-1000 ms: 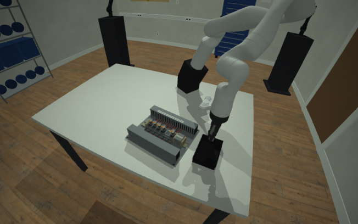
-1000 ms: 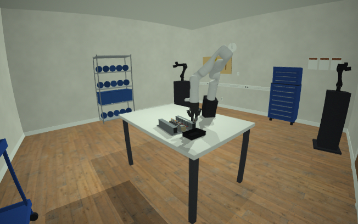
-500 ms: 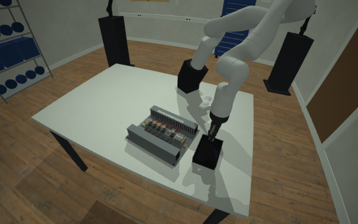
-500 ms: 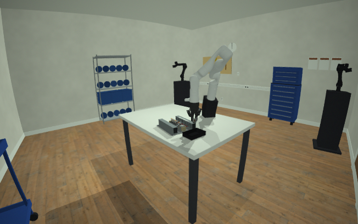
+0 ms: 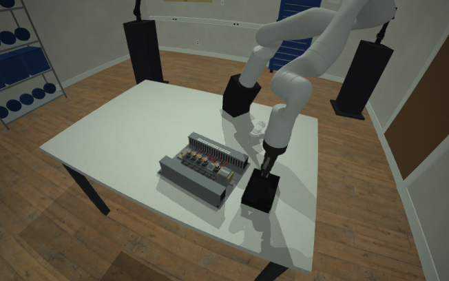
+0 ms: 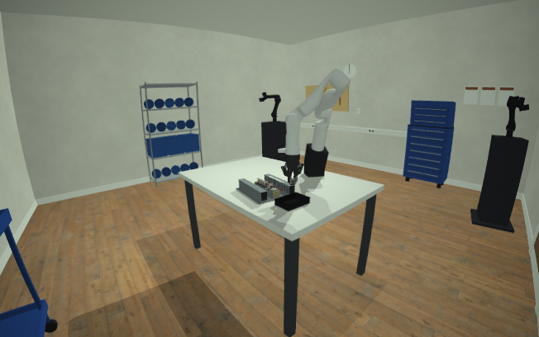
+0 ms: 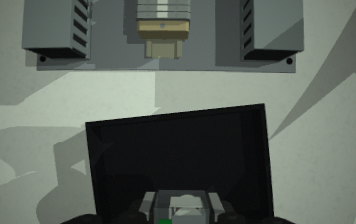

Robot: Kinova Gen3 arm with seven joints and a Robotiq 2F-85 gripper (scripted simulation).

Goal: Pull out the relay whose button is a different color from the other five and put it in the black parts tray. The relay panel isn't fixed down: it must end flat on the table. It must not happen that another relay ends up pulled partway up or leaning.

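Now: the black parts tray 12 cm below my hand. From my hand the other things lie so: grey relay panel 6 cm behind, 25 cm to the right, 11 cm below; then relay 1 cm below.
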